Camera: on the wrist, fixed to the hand. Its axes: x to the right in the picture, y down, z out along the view.
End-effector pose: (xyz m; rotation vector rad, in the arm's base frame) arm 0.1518 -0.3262 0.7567 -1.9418 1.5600 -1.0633
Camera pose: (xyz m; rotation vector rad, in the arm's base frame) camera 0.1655 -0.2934 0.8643 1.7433 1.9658 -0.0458
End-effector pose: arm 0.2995 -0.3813 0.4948 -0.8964 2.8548 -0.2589
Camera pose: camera 0.3407 -0.4528 0.5725 -2.6670 -0.9112 0.1749
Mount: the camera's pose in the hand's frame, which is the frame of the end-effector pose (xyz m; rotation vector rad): 0.0015 -0.0964 -0.0596 0.1486 0.8396 2.9846
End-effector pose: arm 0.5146 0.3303 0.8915 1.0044 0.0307 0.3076
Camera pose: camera 0.5293 0.3319 0.7791 -0.0712 0.6303 -2.7650
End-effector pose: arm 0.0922 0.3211 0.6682 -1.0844 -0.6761 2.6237
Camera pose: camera 0.1363 0.4251 0.6778 1.0051 -0.9163 -0.0758
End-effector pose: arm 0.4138 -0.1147 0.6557 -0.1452 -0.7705 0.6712
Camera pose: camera 0.5043 -0.1825 0.6482 1.1264 -0.8727 -2.3648
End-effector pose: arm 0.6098 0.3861 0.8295 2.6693 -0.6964 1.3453
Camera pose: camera 0.6072 0.4874 0.8803 0.8052 2.0461 -0.7307
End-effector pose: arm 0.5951 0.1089 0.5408 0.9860 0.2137 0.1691
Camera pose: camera 0.5857 0.1051 0.4279 -0.3730 0.6223 -2.8262
